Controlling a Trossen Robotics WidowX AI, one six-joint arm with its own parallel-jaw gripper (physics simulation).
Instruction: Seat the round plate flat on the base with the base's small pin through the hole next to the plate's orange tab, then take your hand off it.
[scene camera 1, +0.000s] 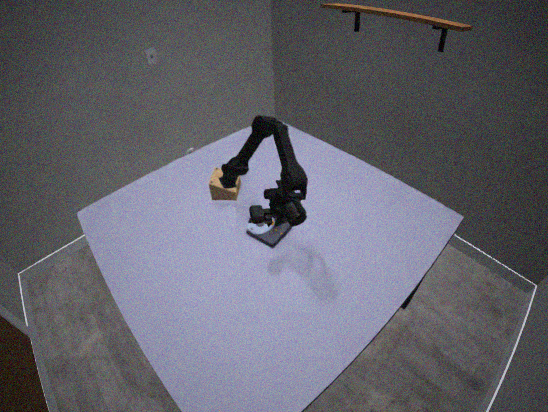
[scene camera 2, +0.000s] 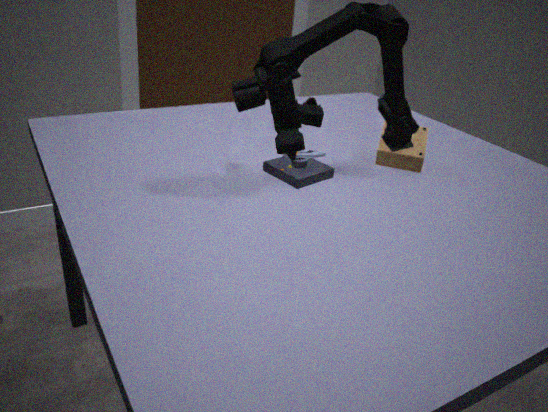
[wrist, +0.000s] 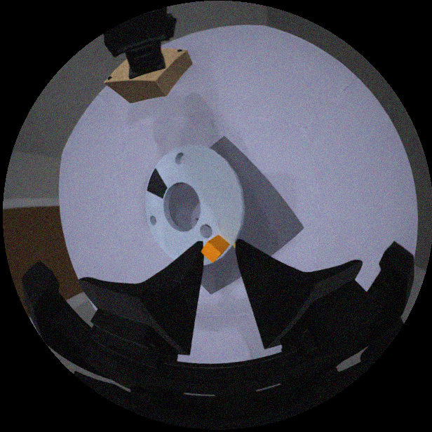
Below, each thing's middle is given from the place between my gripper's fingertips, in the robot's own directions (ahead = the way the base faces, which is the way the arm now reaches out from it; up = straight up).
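Scene:
The pale round plate (wrist: 216, 183) is 30 mm to the right of my hand and 40 mm behind it. As for the dark square base (wrist: 269, 223), I find it 40 mm below my hand, and it is also 20 mm behind it.

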